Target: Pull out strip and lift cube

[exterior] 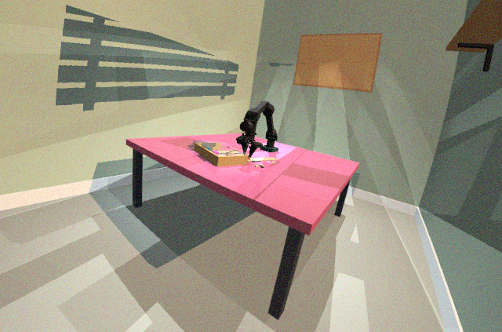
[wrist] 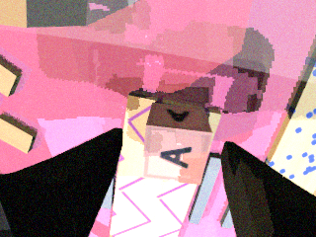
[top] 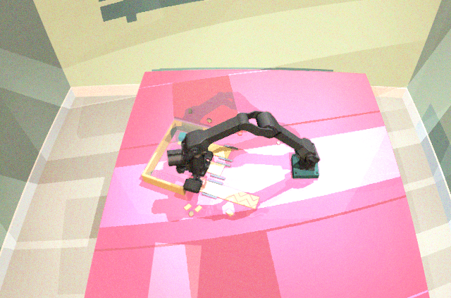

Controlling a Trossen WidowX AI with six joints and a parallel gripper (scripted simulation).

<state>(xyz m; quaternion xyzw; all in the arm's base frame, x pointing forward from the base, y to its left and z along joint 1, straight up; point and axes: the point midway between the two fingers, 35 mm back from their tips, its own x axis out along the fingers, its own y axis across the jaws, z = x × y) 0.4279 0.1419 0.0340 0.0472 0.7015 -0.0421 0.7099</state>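
My gripper tip is now 10 mm above the labelled cube. Round my gripper tip: zigzag strip: 110 mm behind, 30 mm to the left, 30 mm below.
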